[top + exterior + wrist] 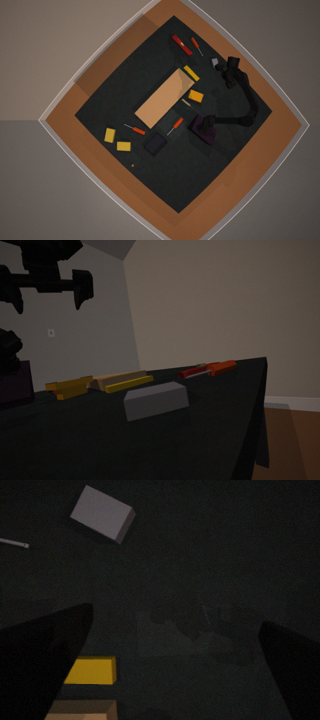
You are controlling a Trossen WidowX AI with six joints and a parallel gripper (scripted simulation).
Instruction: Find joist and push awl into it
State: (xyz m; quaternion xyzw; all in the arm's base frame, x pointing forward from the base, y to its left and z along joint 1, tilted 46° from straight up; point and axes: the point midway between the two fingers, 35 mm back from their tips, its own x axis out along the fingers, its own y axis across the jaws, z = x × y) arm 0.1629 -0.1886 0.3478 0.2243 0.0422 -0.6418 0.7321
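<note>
Right now the yellow stud finder is 21 cm to the left of my gripper tip, 18 cm below it and 1 cm ahead of it. Round my gripper tip: grey block: 18 cm below, 14 cm to the right, 11 cm ahead; then stud finder light: 20 cm to the left, 20 cm below, 1 cm behind; then yellow bar: 19 cm below, 18 cm ahead, 9 cm to the left.
</note>
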